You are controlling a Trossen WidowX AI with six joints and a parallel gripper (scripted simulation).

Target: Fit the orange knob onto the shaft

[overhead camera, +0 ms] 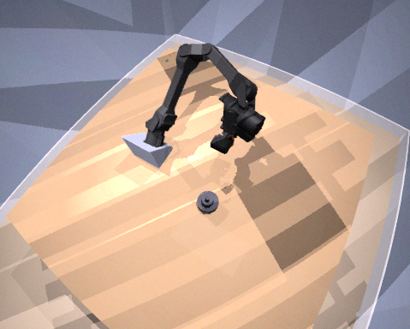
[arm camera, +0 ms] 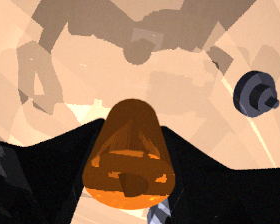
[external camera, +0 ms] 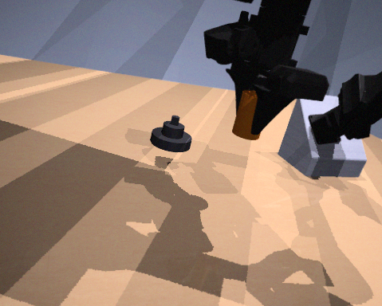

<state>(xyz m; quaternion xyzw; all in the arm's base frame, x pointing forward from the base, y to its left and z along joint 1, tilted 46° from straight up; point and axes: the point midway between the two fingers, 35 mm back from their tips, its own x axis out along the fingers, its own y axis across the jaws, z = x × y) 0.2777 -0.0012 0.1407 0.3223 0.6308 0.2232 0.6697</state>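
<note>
The dark pedestal lies 22 cm to the right of my gripper tip and 9 cm below it. Round my gripper tip: orange knob 2 cm above.
</note>
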